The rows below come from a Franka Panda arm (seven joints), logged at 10 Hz.
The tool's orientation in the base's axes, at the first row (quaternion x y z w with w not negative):
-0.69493 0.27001 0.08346 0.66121
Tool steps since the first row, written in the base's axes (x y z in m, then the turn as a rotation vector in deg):
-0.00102 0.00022 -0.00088 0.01 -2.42 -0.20
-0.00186 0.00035 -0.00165 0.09 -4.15 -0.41
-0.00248 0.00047 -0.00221 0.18 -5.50 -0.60
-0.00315 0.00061 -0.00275 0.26 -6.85 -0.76
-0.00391 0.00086 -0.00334 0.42 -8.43 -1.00
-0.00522 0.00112 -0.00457 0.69 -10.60 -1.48
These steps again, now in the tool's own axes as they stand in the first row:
-0.00050 0.00127 0.00006 0.74 0.12 -2.31
-0.00088 0.00235 0.00007 1.37 0.23 -3.93
-0.00116 0.00315 0.00010 1.89 0.33 -5.19
-0.00151 0.00395 0.00014 2.39 0.40 -6.46
-0.00193 0.00484 0.00026 3.06 0.50 -7.91
-0.00252 0.00655 0.00033 4.09 0.74 -9.89

